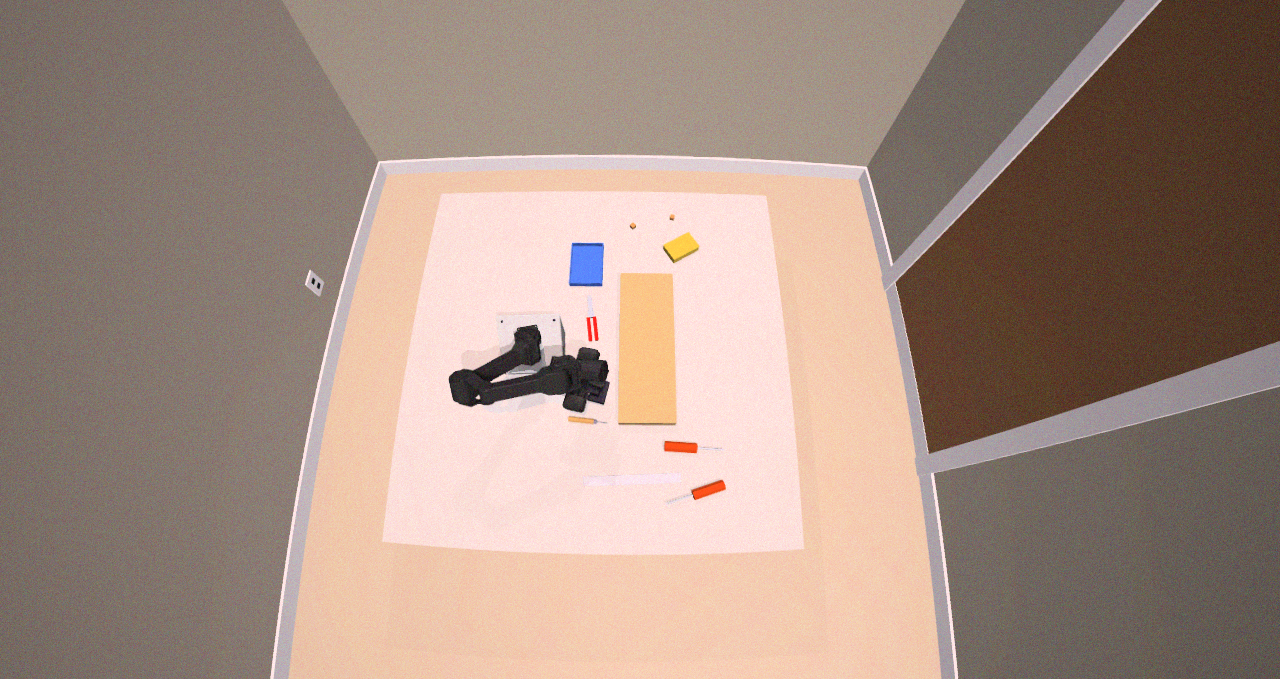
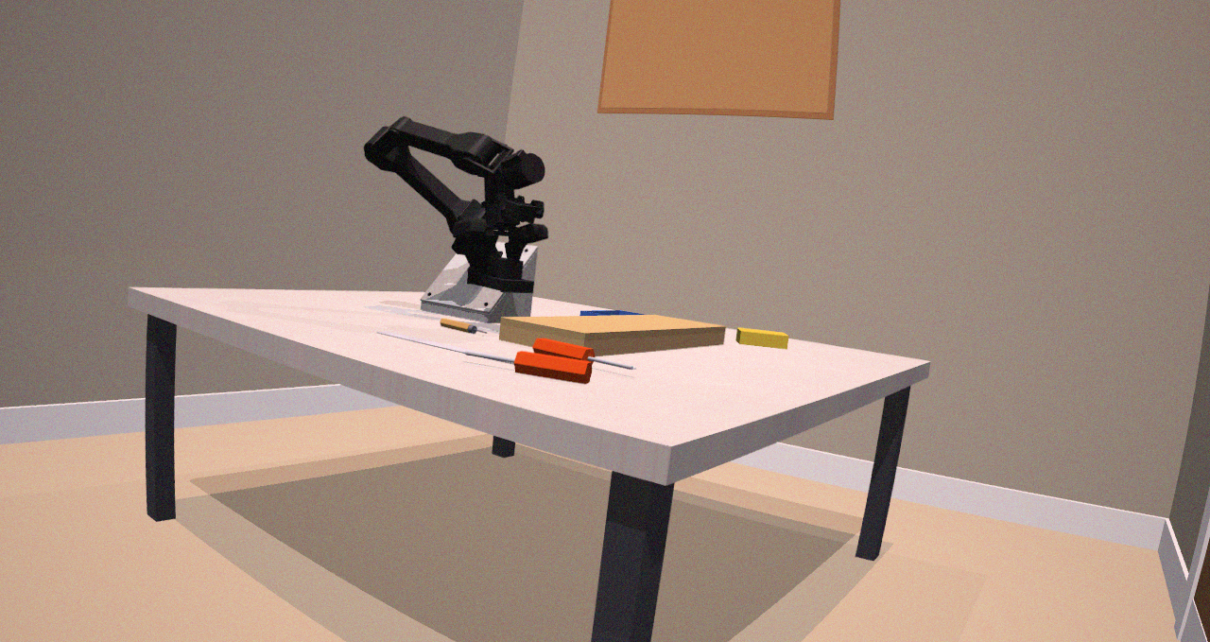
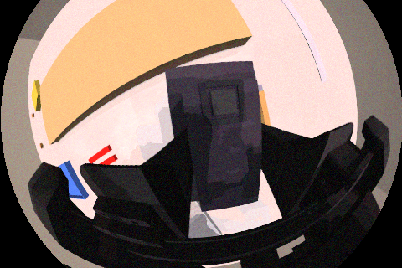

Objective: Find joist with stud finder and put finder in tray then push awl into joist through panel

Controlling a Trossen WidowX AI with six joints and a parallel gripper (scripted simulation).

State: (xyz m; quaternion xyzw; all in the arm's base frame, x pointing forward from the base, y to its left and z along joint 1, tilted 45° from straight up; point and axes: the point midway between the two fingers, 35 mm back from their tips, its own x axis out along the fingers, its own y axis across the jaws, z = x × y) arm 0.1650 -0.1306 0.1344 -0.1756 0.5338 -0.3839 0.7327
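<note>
My gripper tip is now 10 mm past the awl, 80 mm to the left of it and 100 mm above it. The rest, counted from my gripper tip: black stud finder 10 mm ahead, 20 mm above; then blue tray 30 mm ahead, 480 mm to the left, 90 mm below; then thin white strip 90 mm ahead, 280 mm to the right, 100 mm below.
</note>
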